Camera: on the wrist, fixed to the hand. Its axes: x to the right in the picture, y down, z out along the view.
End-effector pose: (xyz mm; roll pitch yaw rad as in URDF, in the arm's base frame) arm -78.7 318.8 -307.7 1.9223 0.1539 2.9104
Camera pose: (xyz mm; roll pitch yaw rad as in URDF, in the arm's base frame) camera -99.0 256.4 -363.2 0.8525 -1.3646 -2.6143
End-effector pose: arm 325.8 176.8 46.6 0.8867 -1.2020 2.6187
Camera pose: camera 260.3 229.7 29.4 -1.1992 -0.1358 -1.7228
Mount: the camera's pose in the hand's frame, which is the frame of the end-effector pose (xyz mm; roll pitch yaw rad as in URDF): 13.9 -73.2 -42.8 0.0307 0.4928 1.5744
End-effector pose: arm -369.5 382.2 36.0 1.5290 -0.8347 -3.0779
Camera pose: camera -431.7 338.4 -4.0 -1.1103 -0.6131 -0.6088
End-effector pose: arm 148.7 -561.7 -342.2 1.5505 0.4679 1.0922
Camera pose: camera 102.4 -561.3 -414.6 0.8261 -0.8931 1.9915
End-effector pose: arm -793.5 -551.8 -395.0 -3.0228 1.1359 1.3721
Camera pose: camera -849.5 -487.2 -386.0 2.0081 -0.1575 0.1420
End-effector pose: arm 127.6 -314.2 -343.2 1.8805 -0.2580 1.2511
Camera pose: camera 76.5 -267.9 -394.5 -0.9433 -1.2530 -2.5125
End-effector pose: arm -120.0 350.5 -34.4 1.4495 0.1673 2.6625
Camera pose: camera -136.2 321.0 -113.5 0.3099 -0.9381 -2.2767
